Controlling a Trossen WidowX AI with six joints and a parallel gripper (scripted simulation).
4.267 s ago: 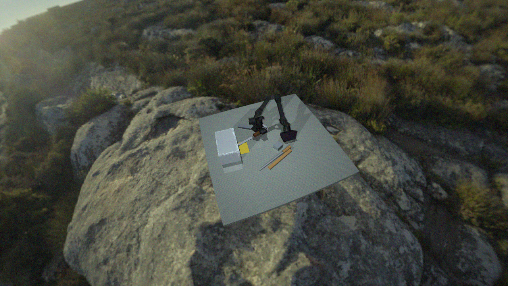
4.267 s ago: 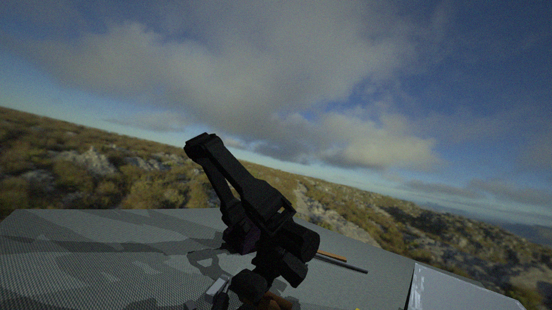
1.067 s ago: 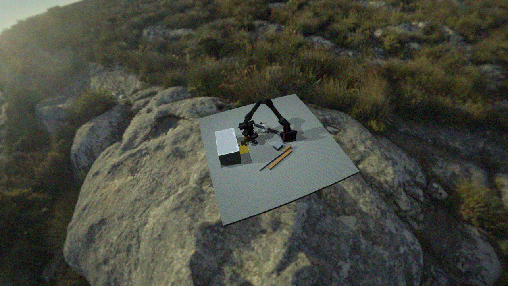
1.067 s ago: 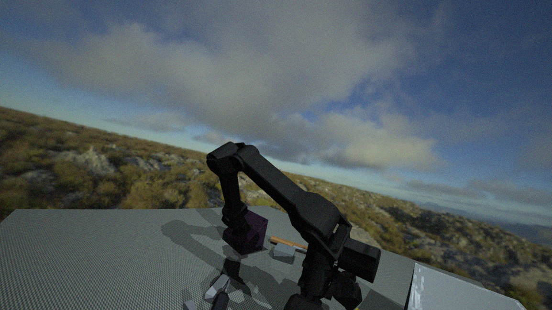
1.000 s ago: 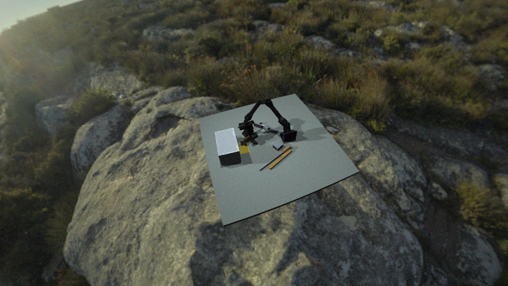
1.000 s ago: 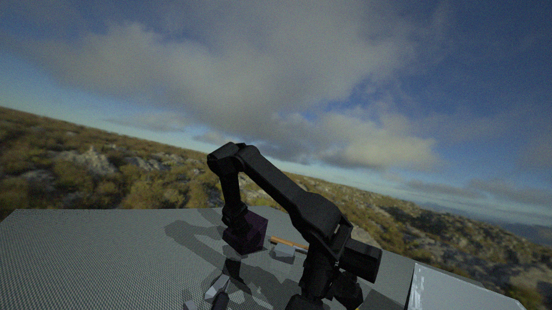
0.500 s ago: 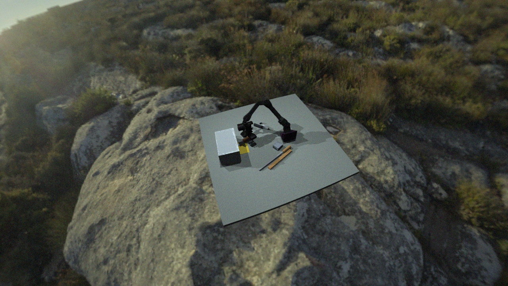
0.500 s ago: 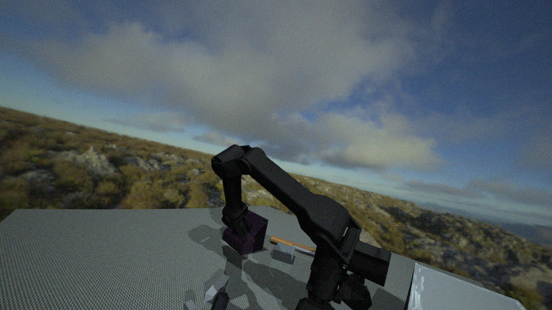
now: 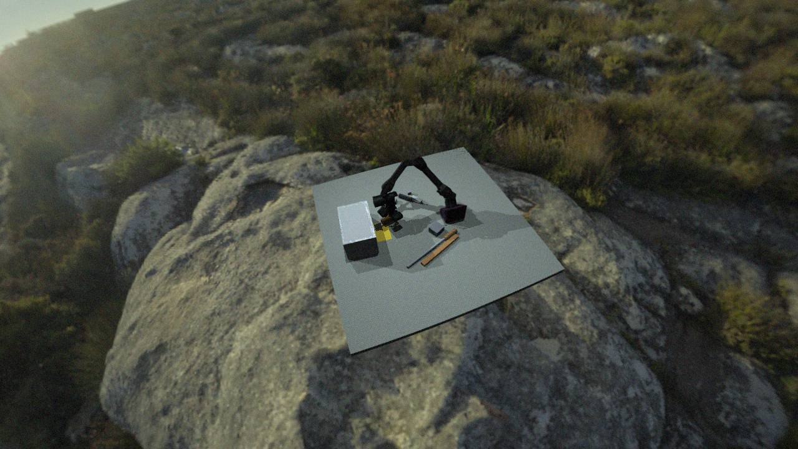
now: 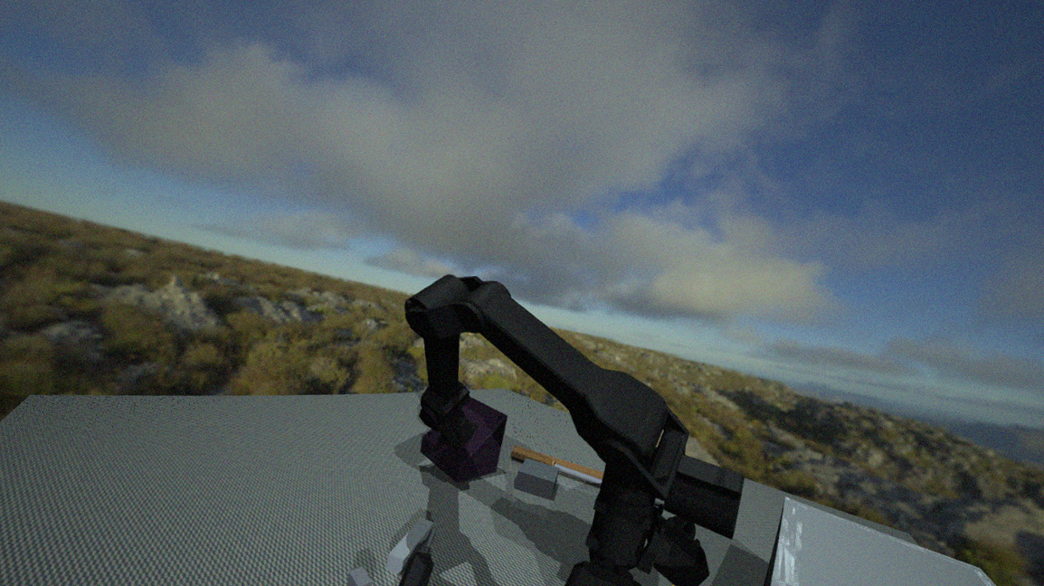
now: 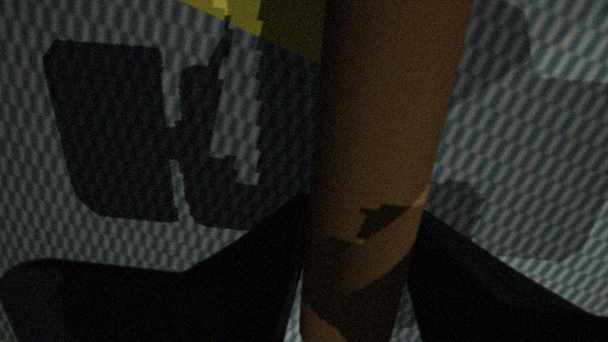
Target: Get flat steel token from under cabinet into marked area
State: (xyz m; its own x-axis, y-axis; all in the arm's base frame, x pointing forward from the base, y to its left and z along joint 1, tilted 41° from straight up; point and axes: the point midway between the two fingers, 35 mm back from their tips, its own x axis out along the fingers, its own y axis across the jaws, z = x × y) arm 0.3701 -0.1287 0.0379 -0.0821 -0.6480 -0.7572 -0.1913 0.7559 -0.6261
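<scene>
My gripper tip is 22 cm past the grey bar and 9 cm to the left of it. From my gripper tip the other things lie so: grey block 22 cm behind, 21 cm to the left, 1 cm above; then small grey cube 20 cm behind, 17 cm to the right; then wooden stick 35 cm to the left, 17 cm behind.
</scene>
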